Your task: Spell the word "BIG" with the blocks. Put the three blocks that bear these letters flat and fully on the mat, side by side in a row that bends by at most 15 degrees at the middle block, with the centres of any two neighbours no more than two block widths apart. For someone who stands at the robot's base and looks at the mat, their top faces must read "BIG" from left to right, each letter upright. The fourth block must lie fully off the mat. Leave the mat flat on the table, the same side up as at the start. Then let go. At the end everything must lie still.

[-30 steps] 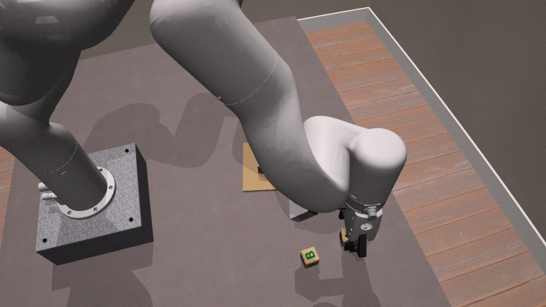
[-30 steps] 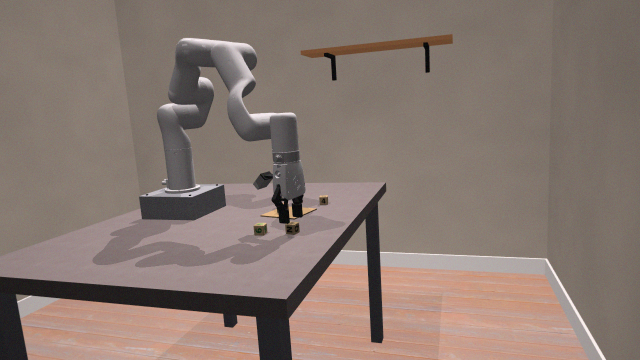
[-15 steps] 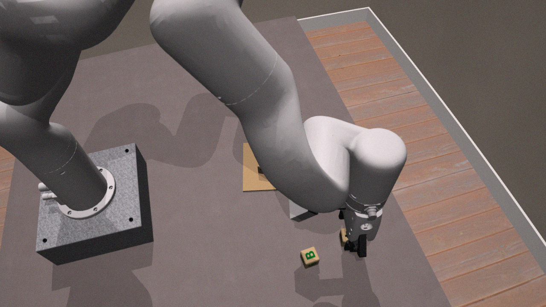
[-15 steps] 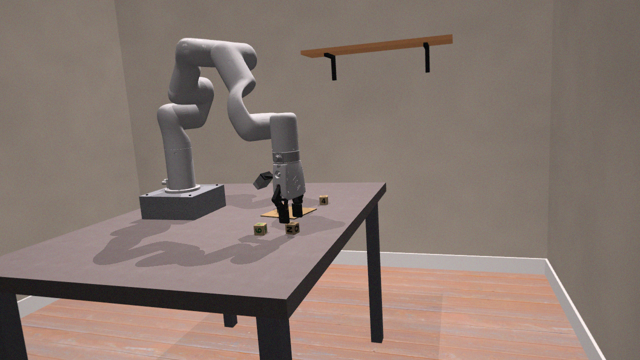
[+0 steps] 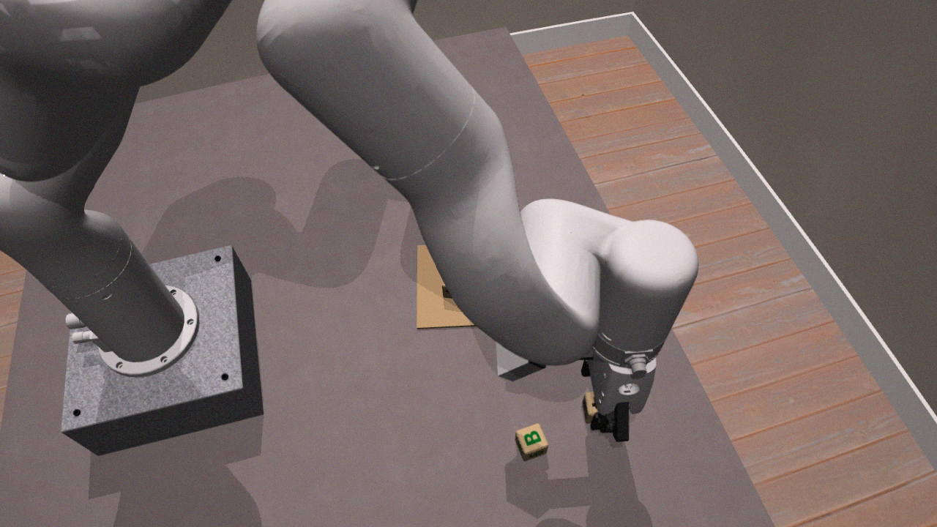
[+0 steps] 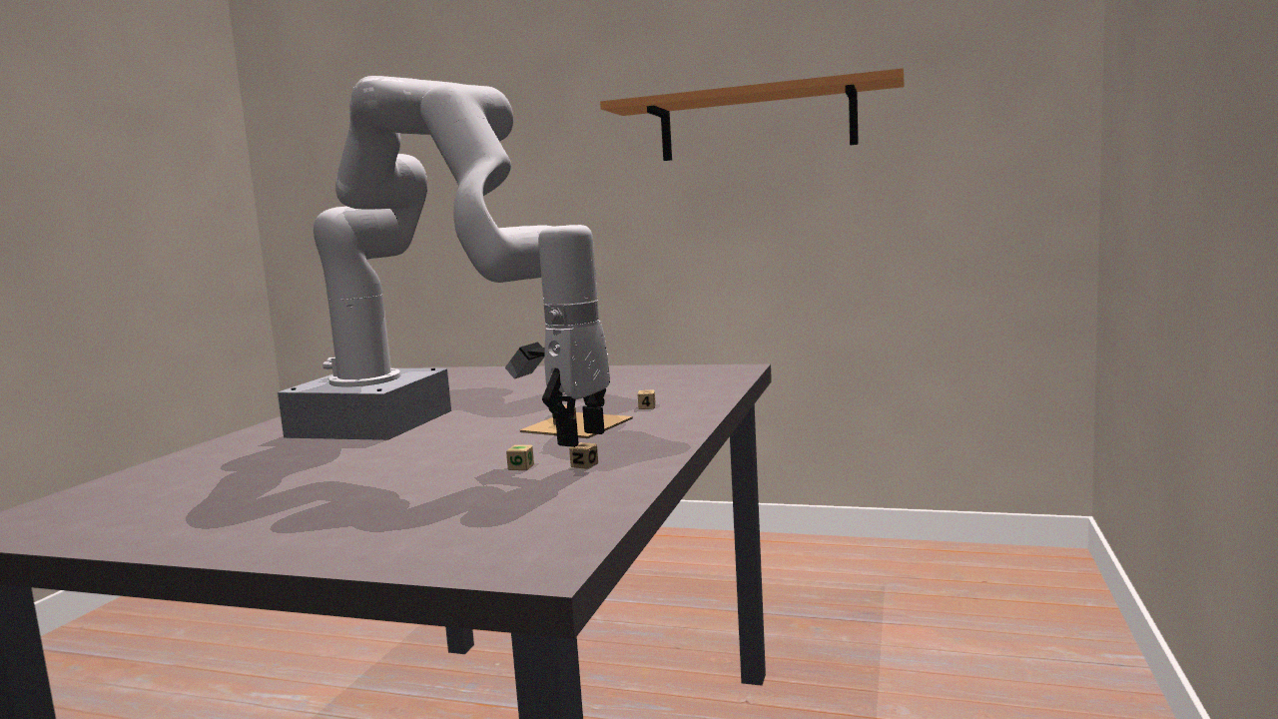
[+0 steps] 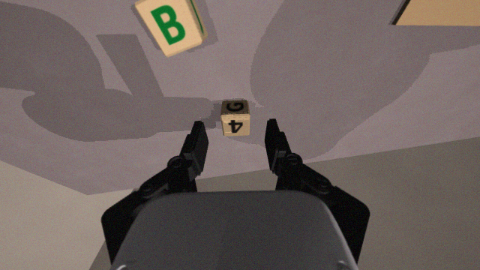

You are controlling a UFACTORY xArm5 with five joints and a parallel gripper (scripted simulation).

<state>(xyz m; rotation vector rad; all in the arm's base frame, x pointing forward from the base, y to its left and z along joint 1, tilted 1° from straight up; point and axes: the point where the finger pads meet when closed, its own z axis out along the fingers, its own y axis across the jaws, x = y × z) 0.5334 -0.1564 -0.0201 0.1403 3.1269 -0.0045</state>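
Now: hand 40 mm above the G block. Also, from my hand: tan mat: 220 mm to the left, 130 mm behind, 50 mm below; then B block: 90 mm behind, 40 mm below, 30 mm to the right.
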